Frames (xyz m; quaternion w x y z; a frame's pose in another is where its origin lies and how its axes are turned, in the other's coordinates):
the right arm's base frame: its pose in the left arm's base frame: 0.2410 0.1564 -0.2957 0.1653 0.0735 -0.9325 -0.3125
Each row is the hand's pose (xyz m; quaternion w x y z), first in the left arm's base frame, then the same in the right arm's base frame.
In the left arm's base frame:
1: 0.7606 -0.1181 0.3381 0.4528 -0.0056 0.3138 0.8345
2: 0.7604 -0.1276 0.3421 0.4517 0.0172 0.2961 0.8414
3: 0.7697 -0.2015 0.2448 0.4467 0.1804 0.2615 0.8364
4: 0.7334 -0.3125 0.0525 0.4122 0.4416 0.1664 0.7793
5: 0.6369 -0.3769 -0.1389 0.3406 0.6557 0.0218 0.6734
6: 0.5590 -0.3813 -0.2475 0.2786 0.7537 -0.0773 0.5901
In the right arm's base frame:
1: -0.2533 0.1493 -0.8128 0.4790 -0.6459 -0.5337 -0.2616
2: -0.2498 0.1442 -0.8210 0.4631 -0.6618 -0.5374 -0.2424
3: -0.2662 0.0262 -0.7926 0.4181 -0.6952 -0.5776 -0.0904
4: -0.2561 -0.1775 -0.6975 0.2981 -0.7174 -0.6072 0.1664
5: -0.2006 -0.3415 -0.5557 0.1263 -0.7045 -0.5757 0.3953
6: -0.1553 -0.4083 -0.4491 0.0109 -0.6786 -0.5260 0.5126

